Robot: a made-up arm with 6 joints. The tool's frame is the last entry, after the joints. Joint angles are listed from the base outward.
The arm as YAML. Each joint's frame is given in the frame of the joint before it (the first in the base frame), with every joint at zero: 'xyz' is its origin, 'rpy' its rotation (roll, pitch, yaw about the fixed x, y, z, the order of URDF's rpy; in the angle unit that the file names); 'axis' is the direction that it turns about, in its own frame. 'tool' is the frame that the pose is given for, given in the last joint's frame.
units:
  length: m
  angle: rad
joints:
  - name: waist
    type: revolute
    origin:
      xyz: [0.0, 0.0, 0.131]
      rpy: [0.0, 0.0, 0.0]
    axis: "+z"
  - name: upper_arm
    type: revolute
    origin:
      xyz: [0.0, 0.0, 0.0]
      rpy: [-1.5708, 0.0, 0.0]
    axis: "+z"
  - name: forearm
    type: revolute
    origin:
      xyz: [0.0, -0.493, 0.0]
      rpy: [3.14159, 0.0, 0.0]
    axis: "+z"
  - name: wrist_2
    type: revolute
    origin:
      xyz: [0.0, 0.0, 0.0]
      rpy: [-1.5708, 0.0, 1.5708]
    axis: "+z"
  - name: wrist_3
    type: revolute
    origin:
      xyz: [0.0, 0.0, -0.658]
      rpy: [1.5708, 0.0, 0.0]
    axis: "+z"
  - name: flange
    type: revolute
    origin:
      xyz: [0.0, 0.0, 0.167]
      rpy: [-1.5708, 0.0, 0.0]
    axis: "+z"
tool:
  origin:
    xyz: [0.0, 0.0, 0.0]
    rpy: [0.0, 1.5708, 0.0]
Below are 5 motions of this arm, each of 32 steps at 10 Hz.
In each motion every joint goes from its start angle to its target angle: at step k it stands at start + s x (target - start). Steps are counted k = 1, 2, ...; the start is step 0. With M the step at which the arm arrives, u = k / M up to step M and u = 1 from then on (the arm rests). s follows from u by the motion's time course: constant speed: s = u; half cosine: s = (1 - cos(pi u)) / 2; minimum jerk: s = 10 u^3 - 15 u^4 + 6 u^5.
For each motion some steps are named. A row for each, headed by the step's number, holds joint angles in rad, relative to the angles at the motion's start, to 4 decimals.
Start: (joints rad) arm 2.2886 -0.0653 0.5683 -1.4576 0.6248 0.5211
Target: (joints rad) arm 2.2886 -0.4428 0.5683 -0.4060 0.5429 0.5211
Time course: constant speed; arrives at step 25
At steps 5, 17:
5: 0.0000 -0.0755 0.0000 0.2103 -0.0164 0.0000
17: 0.0000 -0.2567 0.0000 0.7151 -0.0557 0.0000

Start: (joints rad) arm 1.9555 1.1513 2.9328 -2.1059 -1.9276 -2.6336
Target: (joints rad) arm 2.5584 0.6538 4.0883 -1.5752 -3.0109 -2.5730
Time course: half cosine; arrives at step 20
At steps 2, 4, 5, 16, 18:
2: 0.0148 -0.0122 0.0283 0.0130 -0.0265 0.0015
4: 0.0576 -0.0475 0.1103 0.0507 -0.1034 0.0058
5: 0.0883 -0.0729 0.1692 0.0777 -0.1586 0.0089
16: 0.5453 -0.4500 1.0452 0.4800 -0.9799 0.0548
18: 0.5881 -0.4853 1.1272 0.5177 -1.0568 0.0591

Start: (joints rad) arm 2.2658 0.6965 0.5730 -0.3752 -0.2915 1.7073
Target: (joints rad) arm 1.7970 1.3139 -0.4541 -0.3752 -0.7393 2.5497
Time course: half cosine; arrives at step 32
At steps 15, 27, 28, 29, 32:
15: -0.2114 0.2784 -0.4632 0.0000 -0.2020 0.3799
27: -0.4411 0.5809 -0.9665 0.0000 -0.4214 0.7927
28: -0.4510 0.5939 -0.9880 0.0000 -0.4308 0.8103
29: -0.4587 0.6041 -1.0050 0.0000 -0.4382 0.8243
32: -0.4688 0.6174 -1.0271 0.0000 -0.4478 0.8424

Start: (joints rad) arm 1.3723 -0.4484 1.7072 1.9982 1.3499 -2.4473
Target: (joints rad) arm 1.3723 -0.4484 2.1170 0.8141 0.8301 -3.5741
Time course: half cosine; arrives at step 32
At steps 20, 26, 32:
20: 0.0000 0.0000 0.2833 -0.8186 -0.3594 -0.7790
26: 0.0000 0.0000 0.3753 -1.0843 -0.4760 -1.0318
32: 0.0000 0.0000 0.4098 -1.1841 -0.5198 -1.1268

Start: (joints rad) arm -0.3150 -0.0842 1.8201 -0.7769 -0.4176 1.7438
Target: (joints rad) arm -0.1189 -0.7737 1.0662 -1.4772 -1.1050 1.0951
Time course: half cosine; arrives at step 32
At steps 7, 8, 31, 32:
7: 0.0223 -0.0783 -0.0856 -0.0795 -0.0780 -0.0736
8: 0.0287 -0.1010 -0.1104 -0.1026 -0.1007 -0.0950
31: 0.1956 -0.6878 -0.7521 -0.6986 -0.6857 -0.6471
32: 0.1961 -0.6895 -0.7539 -0.7003 -0.6874 -0.6487

